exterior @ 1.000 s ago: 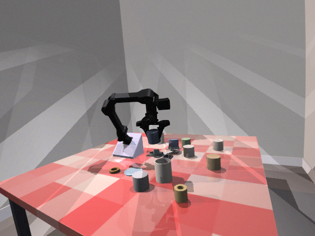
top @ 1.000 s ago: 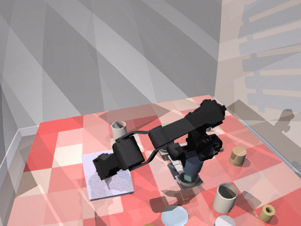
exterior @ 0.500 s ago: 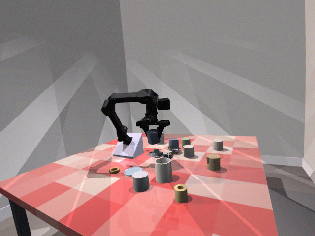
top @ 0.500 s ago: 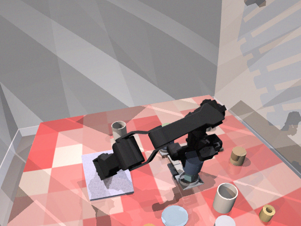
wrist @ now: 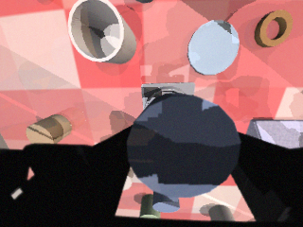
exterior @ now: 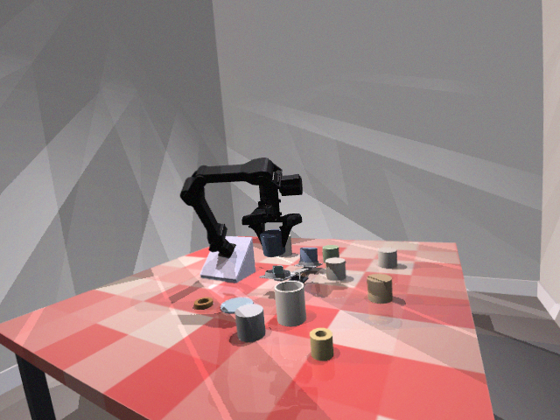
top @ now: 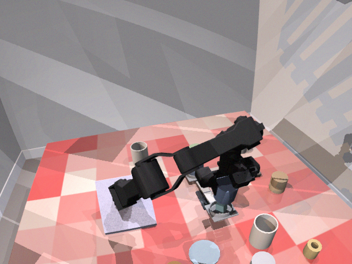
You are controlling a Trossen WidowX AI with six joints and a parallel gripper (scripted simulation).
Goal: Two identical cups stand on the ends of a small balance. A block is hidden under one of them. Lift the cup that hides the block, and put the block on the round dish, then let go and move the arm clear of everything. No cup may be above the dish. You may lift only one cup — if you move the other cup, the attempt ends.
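The brown ring lies 19 cm behind my gripper tip, 16 cm below it and 14 cm to the right of it. Also, from my gripper tip: teal block 8 cm below, 1 cm to the left; then balance 14 cm to the left, 13 cm below, 1 cm behind; then blue cup 2 cm to the right, 1 cm above.
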